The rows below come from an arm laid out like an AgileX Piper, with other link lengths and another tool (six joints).
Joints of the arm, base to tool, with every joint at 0 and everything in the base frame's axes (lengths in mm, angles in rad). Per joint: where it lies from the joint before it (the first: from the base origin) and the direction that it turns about. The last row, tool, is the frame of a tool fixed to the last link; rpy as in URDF.
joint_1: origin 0 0 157.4 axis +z
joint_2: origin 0 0 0 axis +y
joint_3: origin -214.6 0 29.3 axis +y
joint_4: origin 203.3 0 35.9 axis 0.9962 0 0.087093
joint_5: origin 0 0 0 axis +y
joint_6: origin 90.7 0 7.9 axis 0.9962 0 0.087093
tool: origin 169.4 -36 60 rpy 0.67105 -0.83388 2.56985
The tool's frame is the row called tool.
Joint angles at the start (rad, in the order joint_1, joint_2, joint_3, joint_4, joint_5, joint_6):
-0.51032 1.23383 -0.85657 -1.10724 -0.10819 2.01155
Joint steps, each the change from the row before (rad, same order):
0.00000 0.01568 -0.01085 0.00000 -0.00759 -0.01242
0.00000 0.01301 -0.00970 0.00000 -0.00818 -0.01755
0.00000 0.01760 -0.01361 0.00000 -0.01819 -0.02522
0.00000 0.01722 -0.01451 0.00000 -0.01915 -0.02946
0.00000 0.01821 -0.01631 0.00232 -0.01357 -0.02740
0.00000 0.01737 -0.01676 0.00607 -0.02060 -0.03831
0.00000 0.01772 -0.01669 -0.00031 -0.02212 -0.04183
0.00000 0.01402 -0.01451 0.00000 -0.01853 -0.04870
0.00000 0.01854 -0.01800 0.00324 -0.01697 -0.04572
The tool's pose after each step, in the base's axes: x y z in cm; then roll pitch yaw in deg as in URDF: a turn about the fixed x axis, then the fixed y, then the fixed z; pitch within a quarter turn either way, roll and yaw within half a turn. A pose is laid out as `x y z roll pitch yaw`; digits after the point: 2 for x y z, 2 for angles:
35.51 -23.31 26.30 -64.15 -59.65 -149.66
35.88 -23.29 26.39 -63.07 -60.32 -149.96
36.49 -23.13 26.61 -61.18 -61.07 -150.37
37.13 -22.94 26.91 -58.71 -61.91 -151.22
37.69 -22.88 27.18 -56.50 -62.65 -152.20
38.36 -22.68 27.64 -53.13 -63.39 -153.82
39.05 -22.42 28.13 -48.74 -64.43 -156.19
39.64 -22.18 28.67 -43.22 -65.63 -159.74
40.26 -22.01 29.13 -38.01 -66.51 -163.24

